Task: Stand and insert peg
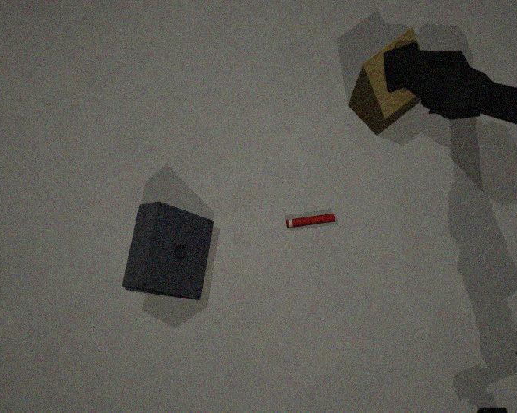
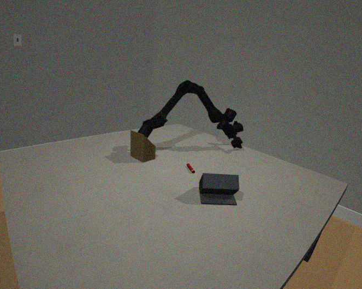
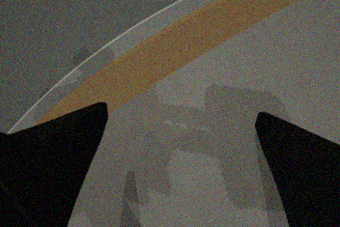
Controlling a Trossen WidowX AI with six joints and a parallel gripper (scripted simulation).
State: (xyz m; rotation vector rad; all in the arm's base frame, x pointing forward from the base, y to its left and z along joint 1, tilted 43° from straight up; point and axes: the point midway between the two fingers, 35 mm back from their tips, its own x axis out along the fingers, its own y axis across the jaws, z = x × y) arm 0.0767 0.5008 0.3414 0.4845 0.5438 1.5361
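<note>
The peg is 490 mm to the right of my gripper tip, 150 mm ahead of it and 10 mm below it. Also, from my gripper tip: dark sloped panel 530 mm to the right, 370 mm ahead, 20 mm above.
</note>
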